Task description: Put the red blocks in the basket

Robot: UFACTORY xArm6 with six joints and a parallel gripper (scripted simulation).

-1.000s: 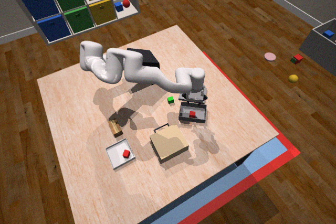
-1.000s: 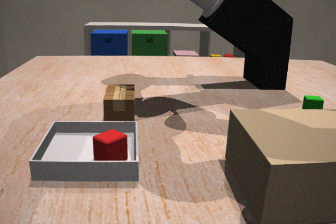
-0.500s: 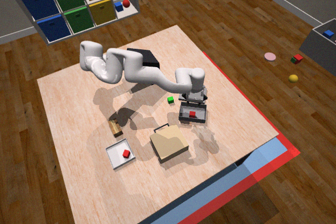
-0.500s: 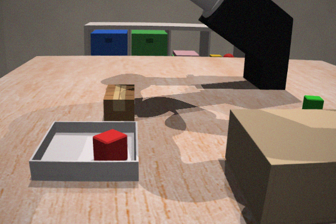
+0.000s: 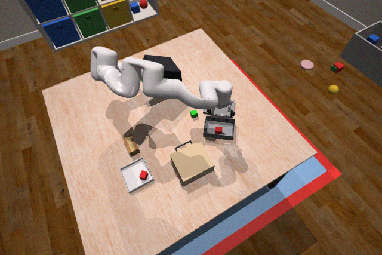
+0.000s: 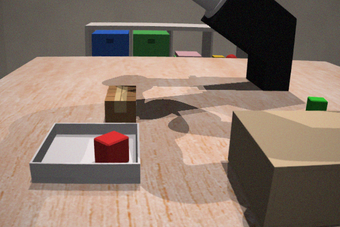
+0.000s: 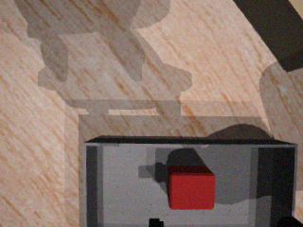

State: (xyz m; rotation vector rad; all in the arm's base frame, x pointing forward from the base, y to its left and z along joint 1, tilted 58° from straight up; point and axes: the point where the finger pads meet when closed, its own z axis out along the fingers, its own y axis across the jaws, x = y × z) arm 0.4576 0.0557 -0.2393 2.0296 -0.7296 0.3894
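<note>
Now: the metal box 140 mm below my hand, 10 mm to the left of it and 10 mm behind it. The rest, counted from my hand: grey lid (150 mm below, 150 mm behind, 100 mm to the left); drawer (240 mm to the right, 130 mm below, 80 mm ahead); light wooden cabinet (240 mm to the right, 120 mm below, 90 mm ahead).
</note>
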